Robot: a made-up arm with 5 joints.
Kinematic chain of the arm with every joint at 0, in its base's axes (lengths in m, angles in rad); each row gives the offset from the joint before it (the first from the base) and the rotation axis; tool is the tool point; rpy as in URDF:
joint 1: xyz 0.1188 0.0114 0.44 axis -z
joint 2: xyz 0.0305 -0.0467 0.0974 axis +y
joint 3: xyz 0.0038 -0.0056 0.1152 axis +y
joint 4: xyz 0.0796 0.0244 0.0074 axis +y
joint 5: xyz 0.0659 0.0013 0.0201 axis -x
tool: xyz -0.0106 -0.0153 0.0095 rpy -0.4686 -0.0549 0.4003
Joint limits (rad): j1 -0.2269..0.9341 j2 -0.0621..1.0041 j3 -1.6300..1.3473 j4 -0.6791..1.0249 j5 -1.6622..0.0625
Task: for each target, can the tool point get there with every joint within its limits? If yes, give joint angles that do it. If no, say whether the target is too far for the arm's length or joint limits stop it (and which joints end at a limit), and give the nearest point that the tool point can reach.
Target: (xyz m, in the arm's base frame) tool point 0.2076 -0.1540 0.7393
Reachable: yes | joints 0.8391 0.5125 -1.3769 0.5597 -0.4234
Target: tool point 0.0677 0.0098 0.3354
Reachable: no: joint limits stop it (at a limit: joint 1, joint 2, joint 5) | nearest point 0.1185 -0.0576 0.4738 | short by 0.162 m
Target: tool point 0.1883 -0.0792 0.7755
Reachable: yes | joints 0.5258 0.0693 -0.9097 -0.0251 -0.1961
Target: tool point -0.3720 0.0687 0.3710
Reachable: no: too far | nearest point 0.0972 -0.0305 0.5115 | short by 0.500 m
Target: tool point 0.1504 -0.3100 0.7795
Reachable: no: too far | nearest point 0.2104 -0.1861 0.7167 | short by 0.151 m
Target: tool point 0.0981 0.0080 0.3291
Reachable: no: joint limits stop it (at a limit: joint 1, joint 2, joint 5) | nearest point 0.1234 -0.0642 0.4692 | short by 0.160 m
